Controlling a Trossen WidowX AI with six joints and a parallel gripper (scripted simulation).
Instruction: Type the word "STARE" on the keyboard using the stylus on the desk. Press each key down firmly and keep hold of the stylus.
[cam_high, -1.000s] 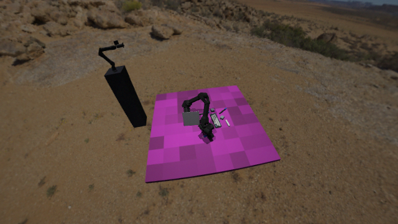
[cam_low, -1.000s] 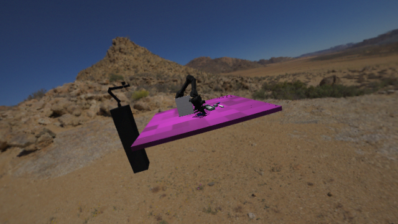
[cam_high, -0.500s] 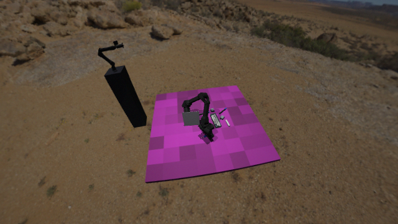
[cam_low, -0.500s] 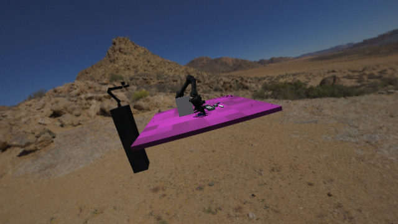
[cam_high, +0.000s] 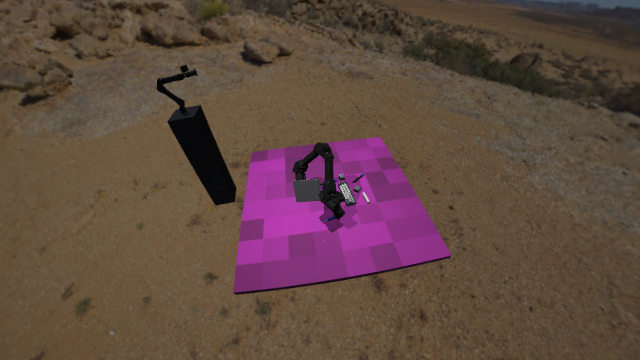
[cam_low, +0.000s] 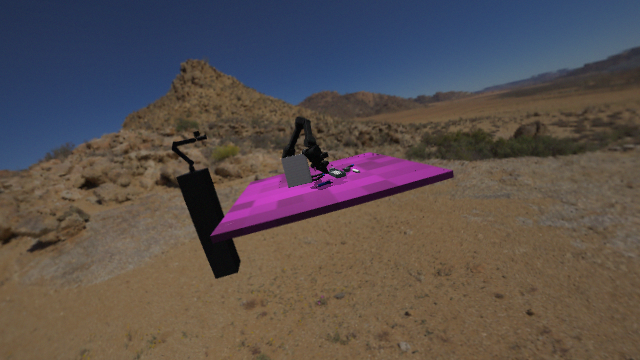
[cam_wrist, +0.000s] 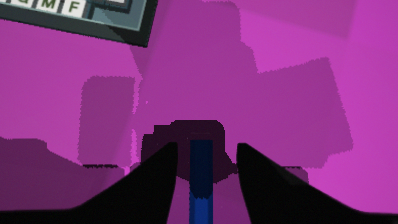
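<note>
Right now the blue hexagonal stylus is 7 cm behind my gripper tip, 2 cm to the right of it and 6 cm below it. The rest, counted from my gripper tip: white cylinder 23 cm ahead, 10 cm to the left, 6 cm below; grey block 20 cm ahead, 20 cm to the left, 6 cm below.
</note>
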